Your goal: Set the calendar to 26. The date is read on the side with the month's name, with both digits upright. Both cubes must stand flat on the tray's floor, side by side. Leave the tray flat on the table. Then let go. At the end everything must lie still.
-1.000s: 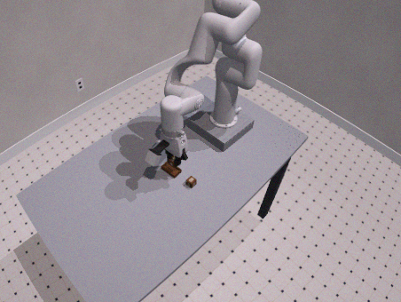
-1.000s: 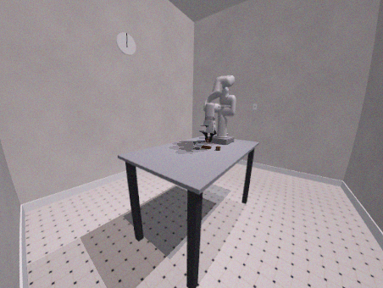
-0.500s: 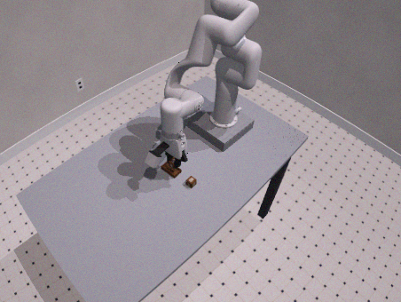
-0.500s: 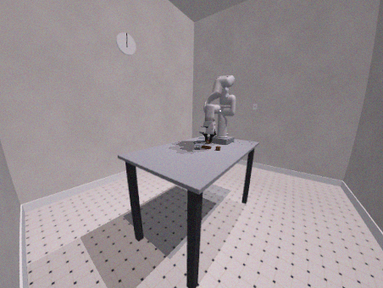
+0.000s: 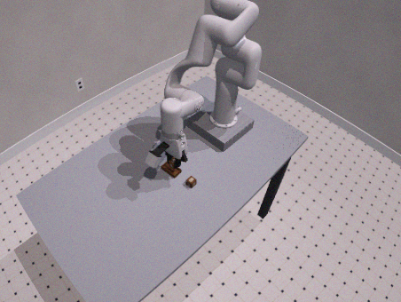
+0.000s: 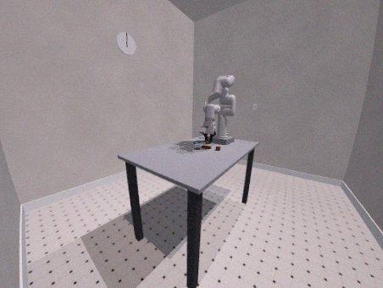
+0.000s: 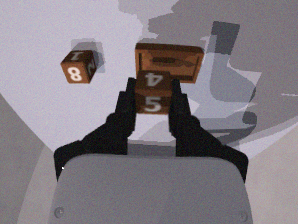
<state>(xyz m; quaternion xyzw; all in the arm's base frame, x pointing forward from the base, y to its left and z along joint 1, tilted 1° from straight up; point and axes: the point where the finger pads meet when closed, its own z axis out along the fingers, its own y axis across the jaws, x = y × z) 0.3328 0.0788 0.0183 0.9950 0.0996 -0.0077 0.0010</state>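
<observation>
The brown wooden tray is 2 cm to the right of my hand and 7 cm below it. Also, from my hand: brown cube (2 cm behind, 9 cm to the left, 6 cm below).
</observation>
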